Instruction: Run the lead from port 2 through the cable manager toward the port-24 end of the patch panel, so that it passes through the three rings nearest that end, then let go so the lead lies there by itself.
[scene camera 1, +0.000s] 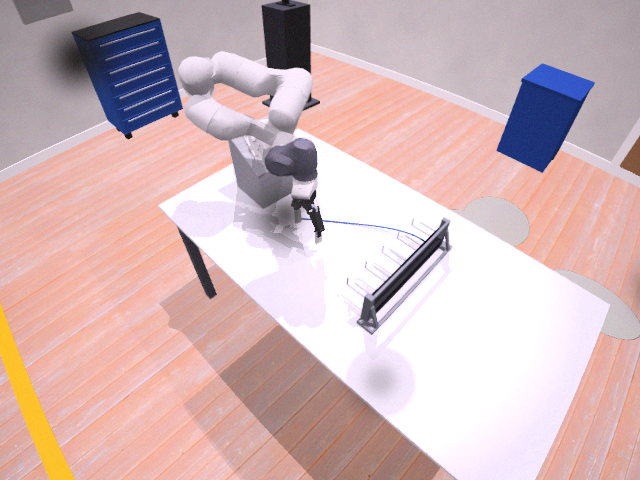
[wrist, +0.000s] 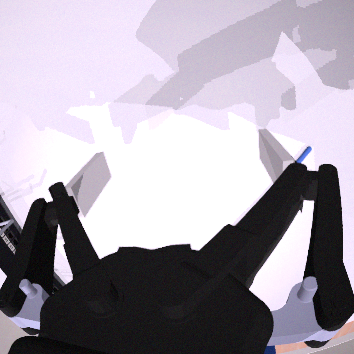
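The blue lead (scene camera 1: 361, 224) (wrist: 305, 153) runs from the far end of the patch panel (scene camera 1: 408, 272) (wrist: 9, 239) across the white table toward the robot. Its free end shows in the wrist view just outside the right-hand finger, which hides the part beside it. The cable manager's thin wire rings (scene camera 1: 347, 282) stick out from the panel's robot side; whether the lead passes through any far ring is too small to tell. My gripper (scene camera 1: 308, 228) (wrist: 179, 153) is open, pointing down over the table between the robot base and the panel, with no lead between its fingertips.
The white table (scene camera 1: 496, 361) carries the grey robot base block (scene camera 1: 261, 180) at its far left. The panel stands on grey end brackets (scene camera 1: 368, 312). A blue drawer cabinet (scene camera 1: 139, 77), a black tower (scene camera 1: 286, 41) and a blue cabinet (scene camera 1: 540, 118) stand on the floor beyond the table.
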